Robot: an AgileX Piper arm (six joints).
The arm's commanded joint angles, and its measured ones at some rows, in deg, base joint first. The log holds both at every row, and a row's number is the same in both.
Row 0, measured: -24.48 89.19 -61.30 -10.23 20.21 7.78
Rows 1 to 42, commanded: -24.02 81.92 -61.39 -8.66 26.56 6.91; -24.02 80.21 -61.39 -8.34 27.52 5.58; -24.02 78.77 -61.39 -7.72 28.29 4.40; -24.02 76.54 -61.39 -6.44 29.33 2.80; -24.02 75.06 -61.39 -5.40 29.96 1.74; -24.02 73.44 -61.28 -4.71 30.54 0.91; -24.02 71.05 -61.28 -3.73 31.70 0.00; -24.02 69.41 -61.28 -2.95 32.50 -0.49; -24.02 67.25 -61.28 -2.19 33.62 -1.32; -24.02 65.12 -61.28 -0.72 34.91 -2.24; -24.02 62.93 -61.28 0.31 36.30 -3.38; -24.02 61.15 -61.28 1.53 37.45 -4.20; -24.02 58.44 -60.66 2.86 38.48 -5.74; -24.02 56.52 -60.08 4.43 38.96 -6.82; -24.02 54.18 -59.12 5.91 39.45 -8.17; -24.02 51.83 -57.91 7.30 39.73 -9.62; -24.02 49.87 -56.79 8.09 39.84 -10.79; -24.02 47.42 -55.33 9.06 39.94 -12.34; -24.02 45.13 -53.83 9.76 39.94 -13.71; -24.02 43.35 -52.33 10.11 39.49 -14.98; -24.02 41.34 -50.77 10.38 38.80 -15.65; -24.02 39.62 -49.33 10.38 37.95 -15.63; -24.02 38.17 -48.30 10.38 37.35 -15.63; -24.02 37.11 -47.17 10.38 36.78 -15.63; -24.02 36.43 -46.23 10.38 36.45 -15.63; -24.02 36.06 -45.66 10.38 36.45 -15.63; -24.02 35.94 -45.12 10.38 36.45 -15.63; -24.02 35.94 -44.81 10.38 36.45 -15.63; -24.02 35.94 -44.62 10.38 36.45 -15.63; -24.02 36.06 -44.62 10.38 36.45 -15.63; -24.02 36.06 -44.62 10.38 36.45 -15.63; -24.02 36.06 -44.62 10.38 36.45 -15.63; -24.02 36.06 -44.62 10.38 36.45 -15.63; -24.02 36.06 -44.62 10.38 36.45 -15.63; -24.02 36.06 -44.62 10.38 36.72 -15.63; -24.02 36.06 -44.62 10.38 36.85 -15.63; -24.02 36.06 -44.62 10.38 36.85 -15.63; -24.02 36.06 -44.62 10.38 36.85 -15.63; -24.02 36.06 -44.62 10.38 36.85 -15.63; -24.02 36.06 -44.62 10.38 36.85 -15.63; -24.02 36.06 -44.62 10.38 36.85 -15.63; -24.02 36.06 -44.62 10.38 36.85 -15.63
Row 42, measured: -24.10 36.43 -45.04 10.26 36.70 -14.95
